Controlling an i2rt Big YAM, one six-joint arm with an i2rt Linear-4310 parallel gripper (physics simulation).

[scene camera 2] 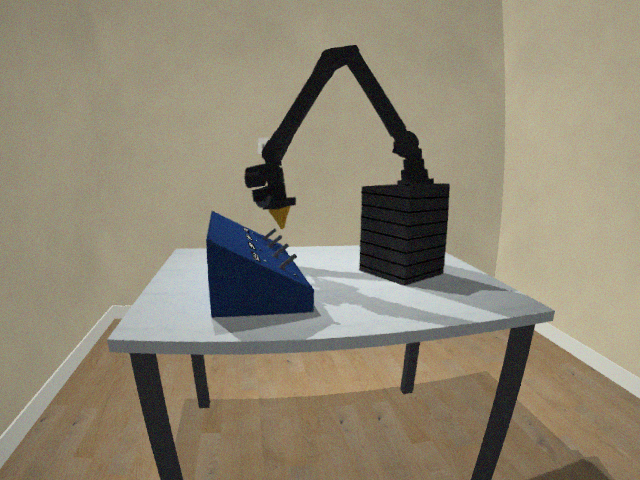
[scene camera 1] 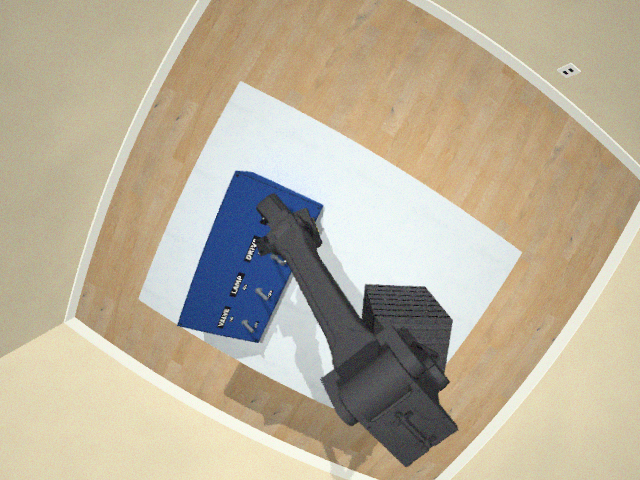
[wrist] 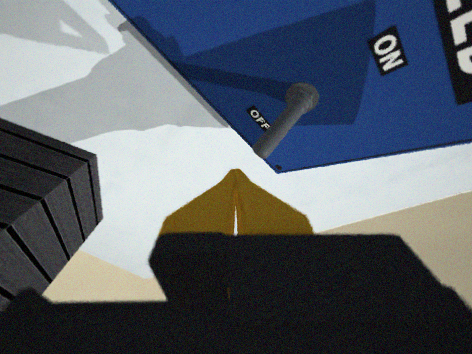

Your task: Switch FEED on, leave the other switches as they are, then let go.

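Pixels of known places: gripper, between the fingertips: [scene camera 2: 282, 228] [wrist: 235, 176]; arm's base, origin of its link: [scene camera 2: 415, 184].
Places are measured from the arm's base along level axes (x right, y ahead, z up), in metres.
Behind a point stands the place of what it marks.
The blue sloped switch box [scene camera 1: 217, 258] @(y 0.592, x -0.050, z -0.127 m) [scene camera 2: 258, 284] @(y 0.498, x -0.296, z -0.215 m) [wrist: 240, 30] @(y 0.457, x 0.084, z -0.203 m) stands on the table. The FEED lever [scene camera 2: 269, 234] @(y 0.454, x 0.134, z -0.183 m) [wrist: 287, 122] @(y 0.455, x 0.138, z -0.178 m) is grey and leans toward its OFF label [wrist: 259, 118] @(y 0.433, x 0.139, z -0.218 m); its ON label [wrist: 388, 51] @(y 0.509, x 0.134, z -0.178 m) is on the other side. The FEED nameplate [wrist: 457, 45] @(y 0.526, x 0.144, z -0.169 m) is partly cut off. The DRIVE lever [scene camera 1: 279, 259] @(y 0.439, x 0.025, z -0.176 m), LAMP lever [scene camera 1: 262, 293] @(y 0.434, x -0.095, z -0.180 m) and VALVE lever [scene camera 1: 248, 326] @(y 0.423, x -0.216, z -0.177 m) also lean toward the box's low edge. My gripper [scene camera 2: 282, 227] @(y 0.408, x 0.147, z -0.166 m) [wrist: 235, 176] @(y 0.408, x 0.147, z -0.166 m) is shut and empty, its yellow tips close to the FEED lever's free end, with a gap showing in the wrist view. In scene camera 1 the arm hides FEED.
The white table [scene camera 1: 392, 217] @(y 0.200, x 0.289, z -0.294 m) [scene camera 2: 170, 289] @(y 0.758, x -0.095, z -0.294 m) carries the box and the dark ribbed pedestal [scene camera 1: 429, 320] @(y 0.035, x 0.122, z -0.016 m) [scene camera 2: 403, 232] @(y 0.077, x -0.107, z -0.135 m) [wrist: 45, 200] @(y 0.156, x 0.063, z -0.198 m) under the arm's base. The DRIVE lever stands beside FEED, followed by LAMP and VALVE. Shadows of the arm fall across the box and table.
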